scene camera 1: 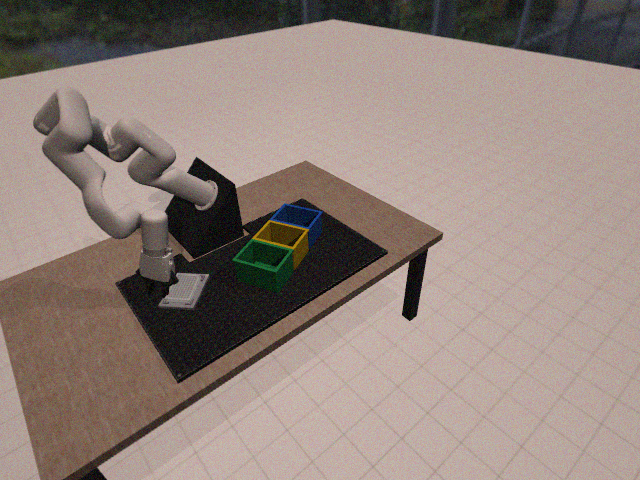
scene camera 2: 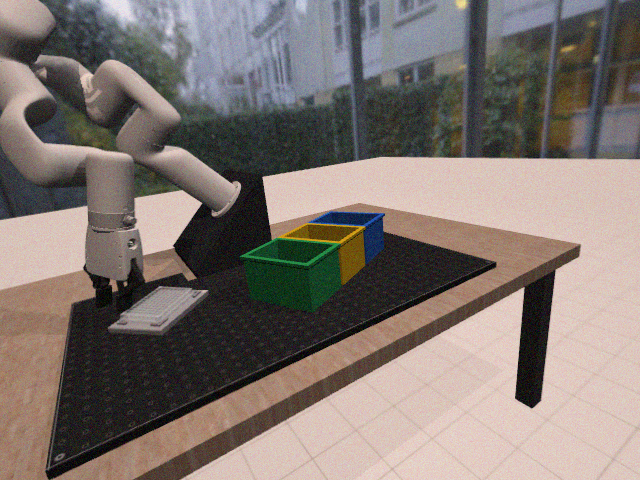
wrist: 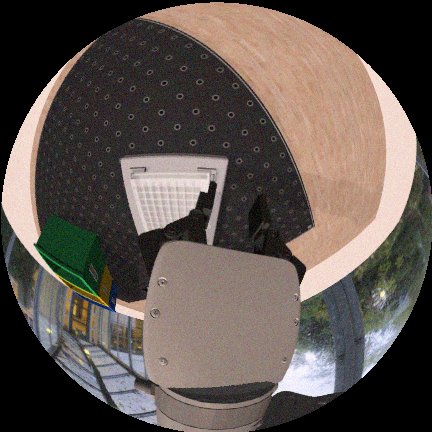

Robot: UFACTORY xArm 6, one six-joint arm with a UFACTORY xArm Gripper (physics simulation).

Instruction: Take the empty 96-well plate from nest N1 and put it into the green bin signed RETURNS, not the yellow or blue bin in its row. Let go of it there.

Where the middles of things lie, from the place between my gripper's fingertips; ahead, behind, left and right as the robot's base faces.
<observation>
Right now my hand is 1 cm short of the 96-well plate (scene camera 2: 162, 302), 8 cm to the right of it and 1 cm above it. The rest, counted from my hand: light grey nest (scene camera 2: 130, 328) 1 cm ahead, 8 cm to the left, 3 cm below.
</observation>
